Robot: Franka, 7 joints.
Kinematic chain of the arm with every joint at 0, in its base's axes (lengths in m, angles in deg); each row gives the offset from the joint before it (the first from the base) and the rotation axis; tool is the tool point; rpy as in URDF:
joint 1: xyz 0 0 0.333 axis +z
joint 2: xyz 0 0 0 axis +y
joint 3: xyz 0 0 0.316 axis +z
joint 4: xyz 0.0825 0 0 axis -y
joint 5: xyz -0.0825 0 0.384 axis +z
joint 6: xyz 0 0 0 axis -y
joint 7: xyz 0.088 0 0 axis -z
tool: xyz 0 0 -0.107 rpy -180 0 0
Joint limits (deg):
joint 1: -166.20..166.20
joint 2: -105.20..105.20
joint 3: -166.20..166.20
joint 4: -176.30..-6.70
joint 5: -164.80..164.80
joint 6: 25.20..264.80
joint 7: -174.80..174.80
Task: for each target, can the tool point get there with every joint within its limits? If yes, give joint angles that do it. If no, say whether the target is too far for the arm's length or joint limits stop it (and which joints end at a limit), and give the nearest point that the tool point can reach.
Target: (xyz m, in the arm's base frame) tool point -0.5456 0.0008 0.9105
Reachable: yes | joints 23.22 -43.62 114.30 -26.15 78.11 204.08 -111.53
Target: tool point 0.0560 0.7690 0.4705
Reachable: yes | joints 45.77 75.71 79.87 -61.07 -109.35 175.59 138.94
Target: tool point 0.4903 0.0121 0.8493
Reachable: yes | joints -43.63 74.19 128.01 -89.78 -54.40 207.03 100.51
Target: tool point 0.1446 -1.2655 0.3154
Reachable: no: too far | nearest point 0.0974 -0.8523 0.3211 | short by 0.416 m
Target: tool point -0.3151 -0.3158 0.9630
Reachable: yes | joints 53.94 -37.14 123.99 -21.45 27.19 221.50 128.13
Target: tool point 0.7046 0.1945 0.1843
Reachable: yes | joints -11.68 82.22 73.73 -56.19 87.81 213.96 85.25
